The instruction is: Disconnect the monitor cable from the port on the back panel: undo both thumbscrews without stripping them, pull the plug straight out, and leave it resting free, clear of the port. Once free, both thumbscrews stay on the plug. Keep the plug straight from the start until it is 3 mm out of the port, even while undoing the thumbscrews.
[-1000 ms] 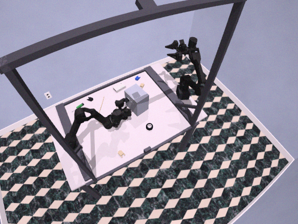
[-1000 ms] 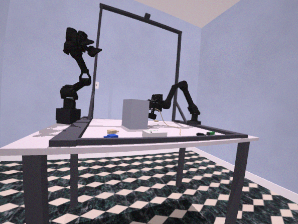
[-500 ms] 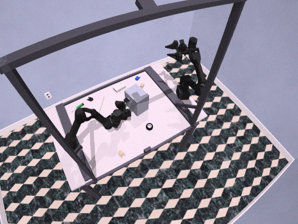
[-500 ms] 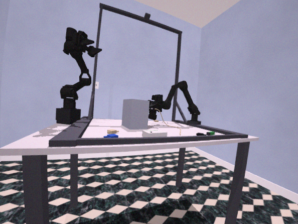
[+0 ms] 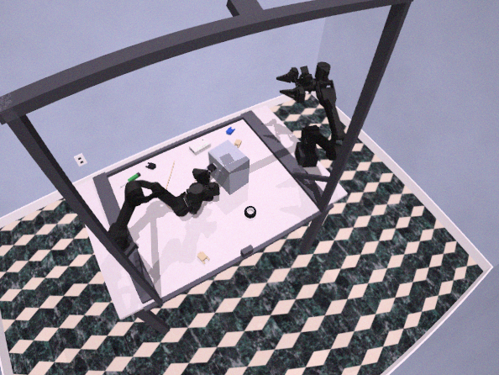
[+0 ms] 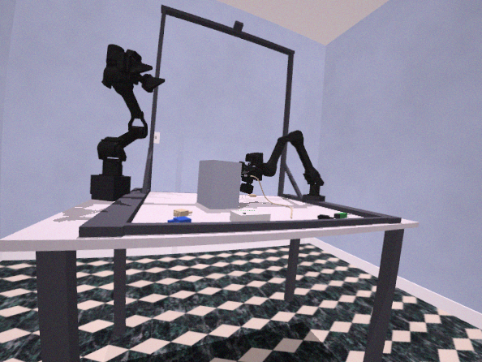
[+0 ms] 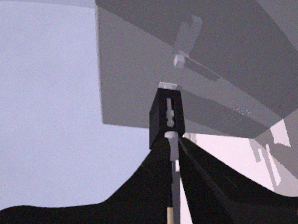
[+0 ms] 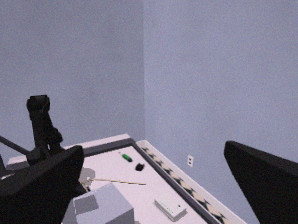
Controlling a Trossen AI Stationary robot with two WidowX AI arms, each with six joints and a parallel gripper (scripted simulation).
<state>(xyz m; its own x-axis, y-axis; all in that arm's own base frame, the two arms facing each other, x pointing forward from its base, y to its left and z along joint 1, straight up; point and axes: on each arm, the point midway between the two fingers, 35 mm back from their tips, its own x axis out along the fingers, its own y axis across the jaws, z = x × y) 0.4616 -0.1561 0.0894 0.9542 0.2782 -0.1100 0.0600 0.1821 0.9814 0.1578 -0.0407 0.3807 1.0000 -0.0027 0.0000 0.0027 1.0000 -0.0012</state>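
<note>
The grey box lies 130 mm to the right of my left hand, 40 mm below it and 30 mm ahead of it.
</note>
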